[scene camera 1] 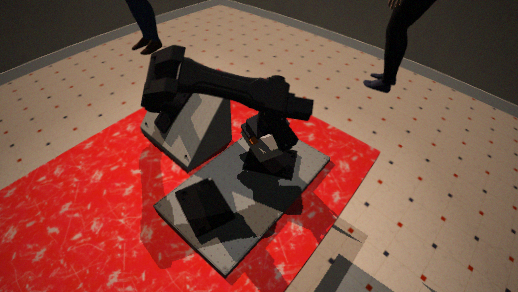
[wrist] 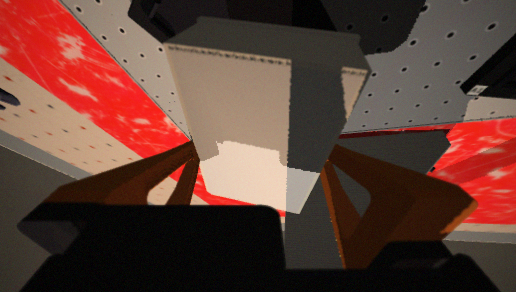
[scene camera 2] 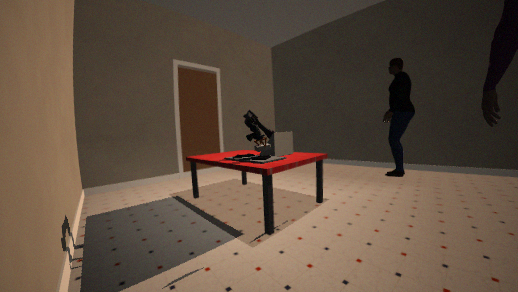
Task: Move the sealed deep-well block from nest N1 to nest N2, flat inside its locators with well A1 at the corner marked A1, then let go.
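Frame: origin at the arm's base, x ahead, y left, z up, level; metres.
Where they show: gripper, fingertip midpoint: (scene camera 1: 262,136) (wrist: 258,146) (scene camera 2: 263,146); arm's base, link origin: (scene camera 1: 174,106) (scene camera 2: 277,142).
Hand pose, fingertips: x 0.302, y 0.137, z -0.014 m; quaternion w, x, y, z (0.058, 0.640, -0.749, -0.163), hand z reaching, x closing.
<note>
Each offset is from my fingertips to the top centre of the thing. "pt": to the spot under its first point. Level surfaces: height alone.
The pale grey deep-well block {0.004 m ahead, 0.002 m right, 0.027 m up} (scene camera 1: 268,142) (scene camera 2: 262,149) (wrist: 235,100) is between the two orange fingers of my gripper (wrist: 258,146), which is shut on it. In scene camera 1 the block is low over the dark nest {pt 0.114 m ahead, 0.013 m left, 0.082 m down} (scene camera 1: 288,172) at the right end of the plate; part of this nest {pt 0.051 m ahead, 0.015 m right, 0.087 m down} (wrist: 280,12) also shows beyond the block in the wrist view. Whether the block touches the locators is hidden. The other dark nest {0.031 m ahead, 0.256 m right, 0.081 m down} (scene camera 1: 202,205) (wrist: 500,70) is at the plate's near-left end and holds no block; a small A1 label {pt 0.034 m back, 0.189 m right, 0.086 m down} (wrist: 477,90) shows on it. The nests' N1 and N2 marks cannot be read.
Both nests are on a grey perforated plate {0.045 m ahead, 0.093 m right, 0.098 m down} (scene camera 1: 315,160) (wrist: 390,90) on the red table {0.111 m down} (scene camera 1: 100,200) (scene camera 2: 300,160). A grey wedge-shaped stand (scene camera 1: 216,125) (scene camera 2: 283,144) is behind the plate, near the arm's base. People stand on the floor away from the table.
</note>
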